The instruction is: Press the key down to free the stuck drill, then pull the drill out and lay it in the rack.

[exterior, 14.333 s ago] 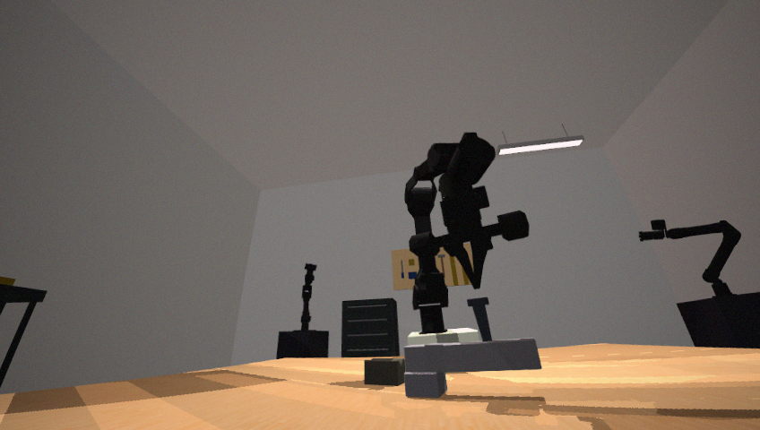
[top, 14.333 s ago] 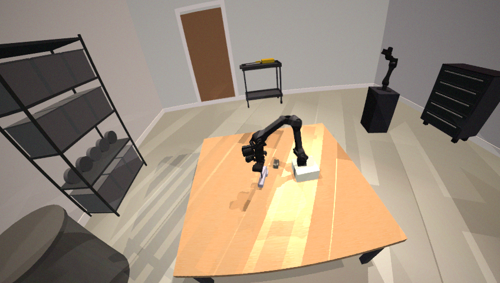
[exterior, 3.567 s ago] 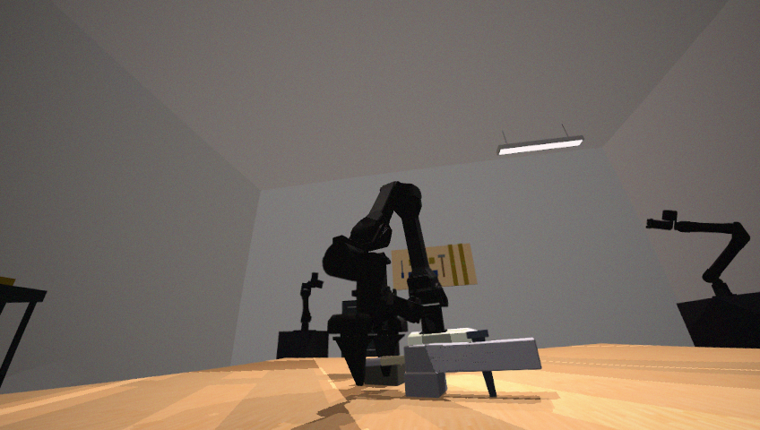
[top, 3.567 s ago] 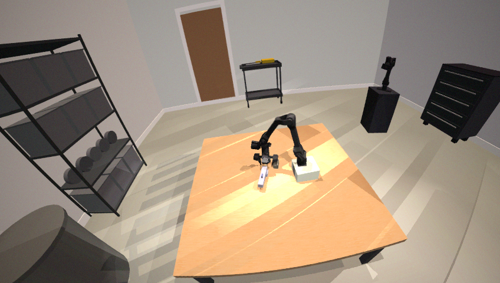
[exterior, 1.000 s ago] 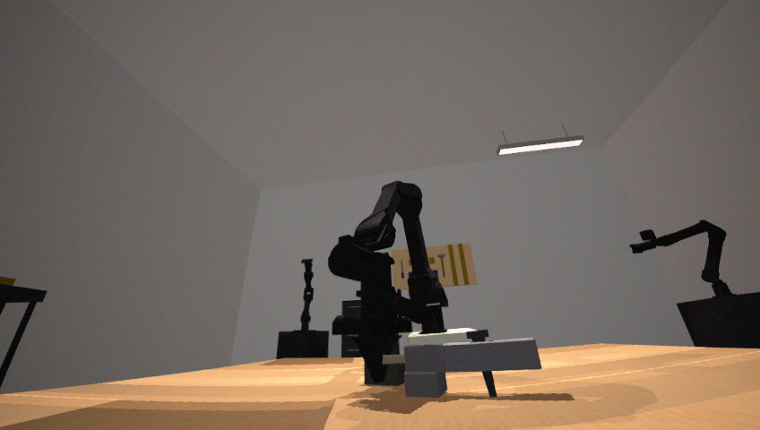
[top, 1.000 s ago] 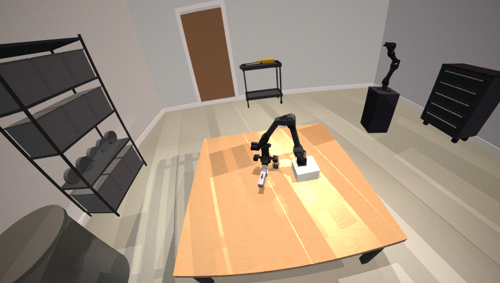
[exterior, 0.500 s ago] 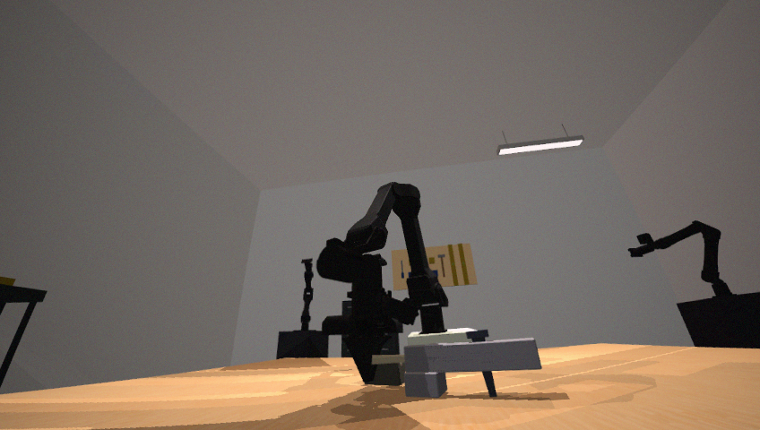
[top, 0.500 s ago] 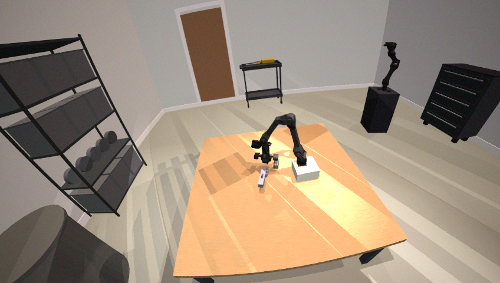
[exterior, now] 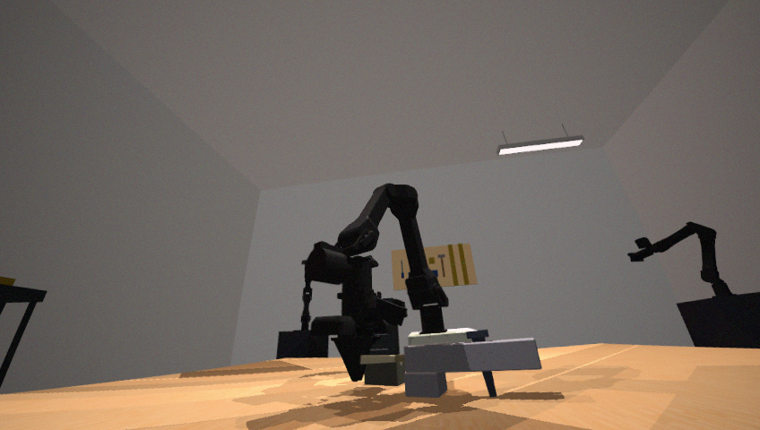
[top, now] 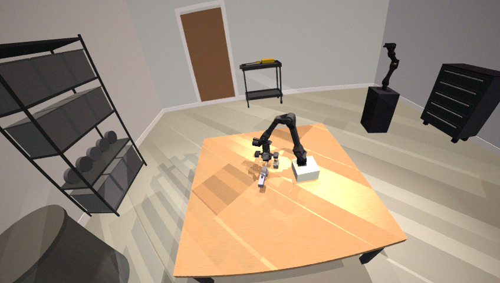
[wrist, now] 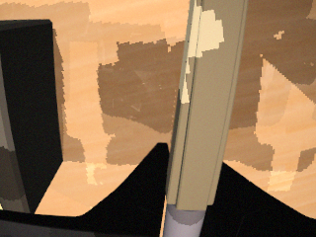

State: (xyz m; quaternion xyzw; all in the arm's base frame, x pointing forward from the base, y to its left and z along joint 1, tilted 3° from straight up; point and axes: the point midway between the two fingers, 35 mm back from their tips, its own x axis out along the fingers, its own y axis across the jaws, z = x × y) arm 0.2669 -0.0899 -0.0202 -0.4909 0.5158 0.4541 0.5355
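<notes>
The drill lies 40 mm to the left of my gripper tip and 30 mm above it. From my gripper tip the other things lie so: dark t-shaped post 20 mm ahead, 210 mm to the left, 40 mm above; rack 70 mm behind, 20 mm to the left, 10 mm above; long grey body 20 mm ahead, 180 mm to the left, 30 mm above.
</notes>
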